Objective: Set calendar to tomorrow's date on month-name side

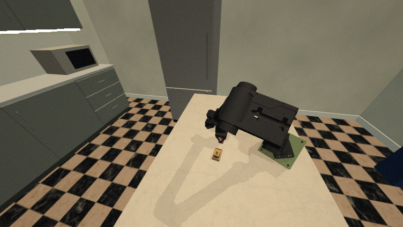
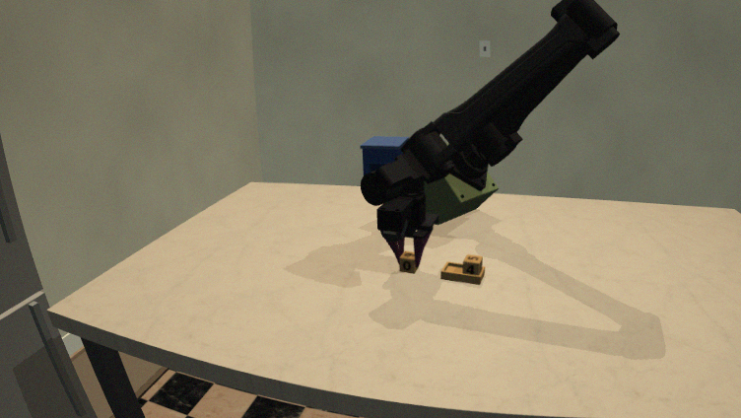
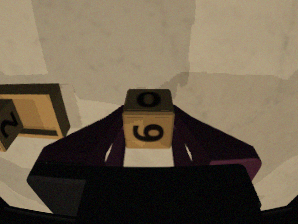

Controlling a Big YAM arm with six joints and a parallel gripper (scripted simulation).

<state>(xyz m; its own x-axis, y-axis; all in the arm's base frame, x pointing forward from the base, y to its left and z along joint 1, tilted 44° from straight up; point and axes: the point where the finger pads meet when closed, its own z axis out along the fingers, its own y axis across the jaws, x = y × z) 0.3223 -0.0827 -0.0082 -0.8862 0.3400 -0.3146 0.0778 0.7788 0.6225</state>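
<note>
The cube is right at my hand. Also, from my hand: wooden tray 10 mm ahead, 110 mm to the left, 10 mm below.
</note>
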